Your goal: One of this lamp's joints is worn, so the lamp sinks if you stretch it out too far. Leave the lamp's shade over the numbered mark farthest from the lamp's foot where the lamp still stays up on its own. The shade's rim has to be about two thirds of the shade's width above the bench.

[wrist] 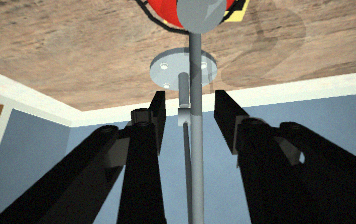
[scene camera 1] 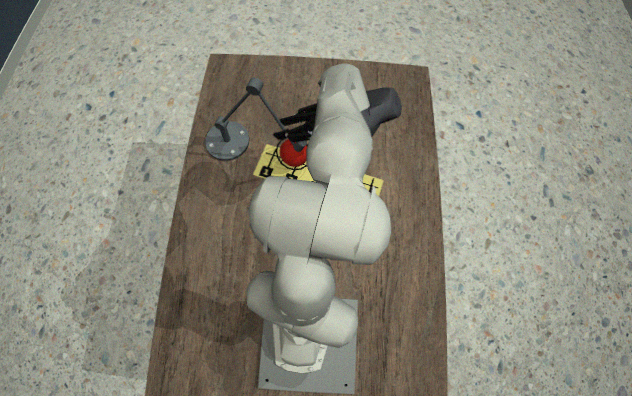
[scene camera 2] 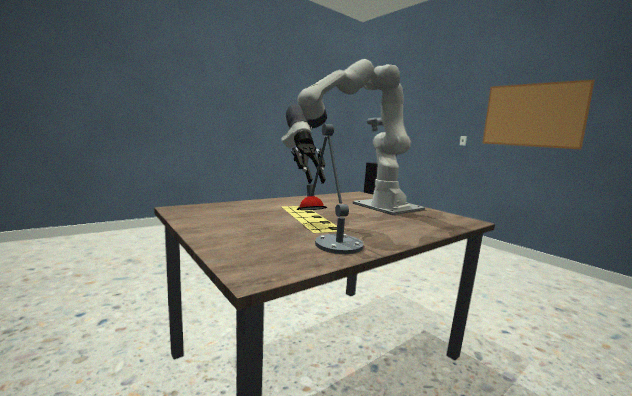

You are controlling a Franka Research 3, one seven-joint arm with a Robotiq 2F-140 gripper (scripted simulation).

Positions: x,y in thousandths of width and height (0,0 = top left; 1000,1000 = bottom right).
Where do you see a grey round lamp foot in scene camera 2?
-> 528,615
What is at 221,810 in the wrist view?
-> My gripper.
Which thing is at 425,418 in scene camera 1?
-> A yellow numbered strip.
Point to a grey round lamp foot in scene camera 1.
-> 349,370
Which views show my gripper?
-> The wrist view, scene camera 1 and scene camera 2: all of them.
